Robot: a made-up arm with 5 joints. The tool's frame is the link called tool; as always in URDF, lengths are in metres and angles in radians.
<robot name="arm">
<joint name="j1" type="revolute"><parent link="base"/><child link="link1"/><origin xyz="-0.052 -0.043 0.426" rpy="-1.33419 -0.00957 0.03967"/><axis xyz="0 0 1"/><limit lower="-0.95" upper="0.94" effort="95" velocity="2.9"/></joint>
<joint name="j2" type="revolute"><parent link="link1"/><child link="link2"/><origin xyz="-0.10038 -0.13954 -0.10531" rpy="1.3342 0.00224 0.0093"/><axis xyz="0 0 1"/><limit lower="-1.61" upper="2.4" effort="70" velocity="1.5"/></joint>
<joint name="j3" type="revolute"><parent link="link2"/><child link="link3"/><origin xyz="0.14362 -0.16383 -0.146" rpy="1.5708 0 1.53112"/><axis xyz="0 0 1"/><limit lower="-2.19" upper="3.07" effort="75" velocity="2.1"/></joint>
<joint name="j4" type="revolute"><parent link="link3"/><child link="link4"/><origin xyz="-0.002 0.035 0.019" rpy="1.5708 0 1.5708"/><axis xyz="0 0 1"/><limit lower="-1.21" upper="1.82" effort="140" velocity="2.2"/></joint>
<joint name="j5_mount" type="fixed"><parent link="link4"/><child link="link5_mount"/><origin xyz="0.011 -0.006 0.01"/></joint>
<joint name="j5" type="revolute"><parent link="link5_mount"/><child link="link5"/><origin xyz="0.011 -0.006 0.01" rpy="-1.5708 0 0"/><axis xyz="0 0 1"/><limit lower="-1.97" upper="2.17" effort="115" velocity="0.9"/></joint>
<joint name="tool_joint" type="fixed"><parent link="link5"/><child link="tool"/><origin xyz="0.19 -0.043 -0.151" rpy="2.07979 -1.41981 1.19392"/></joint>
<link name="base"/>
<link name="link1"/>
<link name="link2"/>
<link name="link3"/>
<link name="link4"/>
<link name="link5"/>
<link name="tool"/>
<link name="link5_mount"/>
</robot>
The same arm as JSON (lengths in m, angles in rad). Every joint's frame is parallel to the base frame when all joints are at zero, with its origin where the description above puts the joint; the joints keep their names.
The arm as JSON. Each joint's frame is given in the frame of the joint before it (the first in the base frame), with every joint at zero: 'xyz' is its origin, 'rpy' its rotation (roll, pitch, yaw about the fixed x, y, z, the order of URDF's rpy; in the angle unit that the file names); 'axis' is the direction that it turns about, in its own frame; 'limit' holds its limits. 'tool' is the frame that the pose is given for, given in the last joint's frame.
{
  "units": {
    "length": "m",
    "angle": "rad"
  },
  "joints": [
    {
      "name": "j1",
      "type": "revolute",
      "origin": {
        "xyz": [
          -0.052,
          -0.043,
          0.426
        ],
        "rpy": [
          0.0,
          0.0,
          0.0
        ]
      },
      "axis": [
        -0.040799,
        0.971285,
        0.234396
      ],
      "limit": {
        "lower": -0.95,
        "upper": 0.94
      }
    },
    {
      "name": "j2",
      "type": "revolute",
      "origin": {
        "xyz": [
          -0.096,
          -0.139,
          0.11
        ],
        "rpy": [
          0.0,
          0.0,
          0.0
        ]
      },
      "axis": "+z",
      "limit": {
        "lower": -1.61,
        "upper": 2.4
      }
    },
    {
      "name": "j3",
      "type": "revolute",
      "origin": {
        "xyz": [
          0.15,
          -0.158,
          -0.146
        ],
        "rpy": [
          0.0,
          0.0,
          0.0
        ]
      },
      "axis": "+x",
      "limit": {
        "lower": -2.19,
        "upper": 3.07
      }
    },
    {
      "name": "j4",
      "type": "revolute",
      "origin": {
        "xyz": [
          0.019,
          -0.002,
          0.035
        ],
        "rpy": [
          0.0,
          0.0,
          0.0
        ]
      },
      "axis": "+y",
      "limit": {
        "lower": -1.21,
        "upper": 1.82
      }
    },
    {
      "name": "j5",
      "type": "revolute",
      "origin": {
        "xyz": [
          -0.012,
          0.02,
          0.022
        ],
        "rpy": [
          0.0,
          0.0,
          0.0
        ]
      },
      "axis": "+x",
      "limit": {
        "lower": -1.97,
        "upper": 2.17
      }
    }
  ],
  "tool": {
    "origin": {
      "xyz": [
        -0.151,
        0.043,
        0.19
      ],
      "rpy": [
        0.136,
        -0.0554,
        -0.1405
      ]
    }
  }
}

